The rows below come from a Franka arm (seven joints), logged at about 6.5 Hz.
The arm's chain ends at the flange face. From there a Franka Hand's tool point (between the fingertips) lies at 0.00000 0.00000 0.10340 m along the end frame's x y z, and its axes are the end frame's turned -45 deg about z.
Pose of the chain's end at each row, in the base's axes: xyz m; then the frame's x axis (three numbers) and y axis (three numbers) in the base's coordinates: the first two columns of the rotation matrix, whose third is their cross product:
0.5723, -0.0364, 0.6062, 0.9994, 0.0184, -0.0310, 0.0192, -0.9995, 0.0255
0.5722, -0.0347, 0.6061, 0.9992, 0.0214, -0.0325, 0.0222, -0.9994, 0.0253
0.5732, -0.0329, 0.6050, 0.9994, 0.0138, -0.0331, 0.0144, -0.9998, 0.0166
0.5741, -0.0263, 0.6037, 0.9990, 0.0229, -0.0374, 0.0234, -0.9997, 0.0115
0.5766, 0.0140, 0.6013, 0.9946, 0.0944, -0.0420, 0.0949, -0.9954, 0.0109
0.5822, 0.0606, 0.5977, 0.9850, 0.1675, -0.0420, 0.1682, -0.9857, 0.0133
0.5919, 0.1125, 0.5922, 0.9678, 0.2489, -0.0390, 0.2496, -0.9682, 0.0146
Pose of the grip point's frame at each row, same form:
0.5691, -0.0391, 0.5029, 0.6931, 0.7198, -0.0400, 0.7203, -0.6937, -0.0039
0.5689, -0.0374, 0.5028, 0.6908, 0.7218, -0.0409, 0.7222, -0.6916, -0.0051
0.5698, -0.0347, 0.5017, 0.6965, 0.7167, -0.0351, 0.7169, -0.6972, -0.0117
0.5703, -0.0276, 0.5004, 0.6899, 0.7231, -0.0346, 0.7229, -0.6907, -0.0183
0.5724, 0.0125, 0.4980, 0.6362, 0.7706, -0.0374, 0.7704, -0.6371, -0.0220
0.5781, 0.0585, 0.4944, 0.5776, 0.8154, -0.0391, 0.8154, -0.5786, -0.0203
0.5884, 0.1100, 0.4889, 0.5078, 0.8606, -0.0379, 0.8608, -0.5086, -0.0173

